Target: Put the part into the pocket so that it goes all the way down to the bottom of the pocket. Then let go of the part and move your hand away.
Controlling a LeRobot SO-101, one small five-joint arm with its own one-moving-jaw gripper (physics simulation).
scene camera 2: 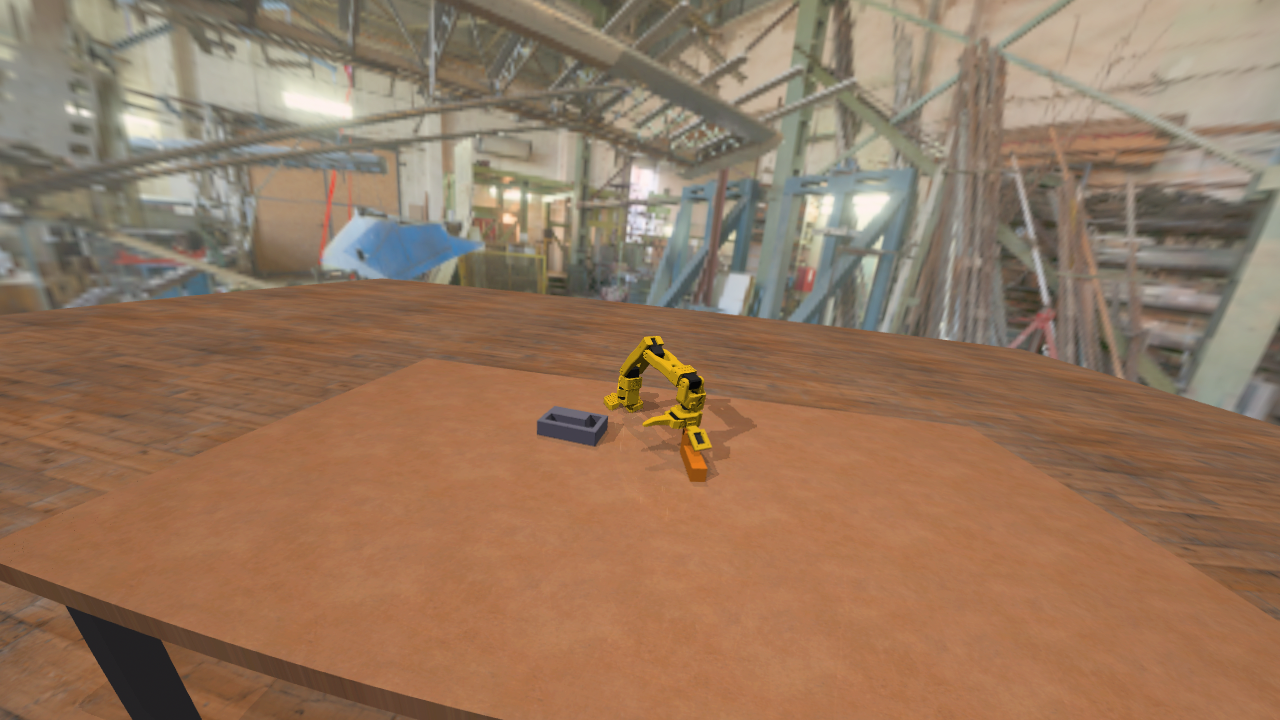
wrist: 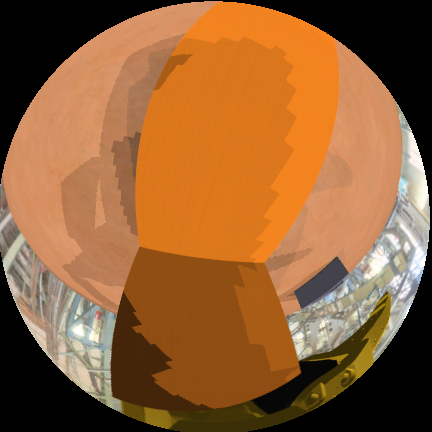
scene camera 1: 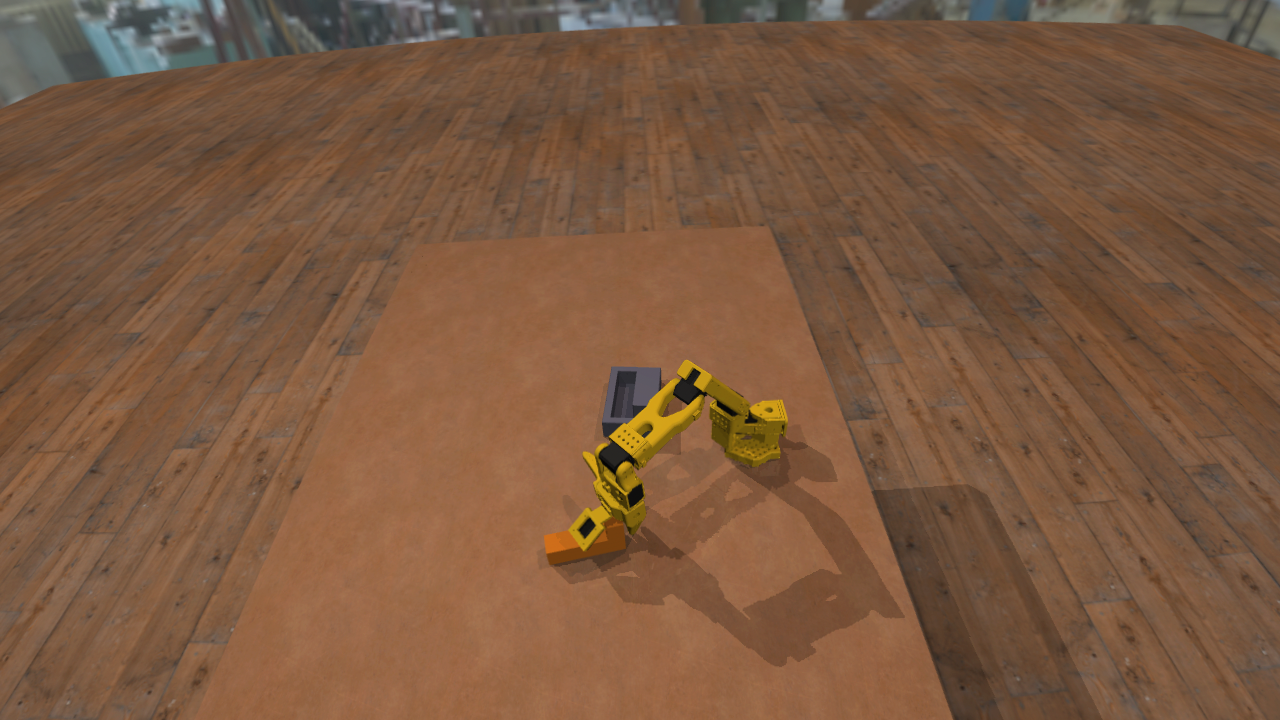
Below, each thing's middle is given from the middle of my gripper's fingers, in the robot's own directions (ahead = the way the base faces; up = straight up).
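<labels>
As for the orange block (scene camera 1: 560, 547), my gripper is 3 cm short of it, 5 cm above it and 6 cm to the right of it. There is the dark grey pocket block (scene camera 1: 629, 390) as well, and counting from my hand I find it 21 cm to the right, 4 cm behind and 6 cm below.
</labels>
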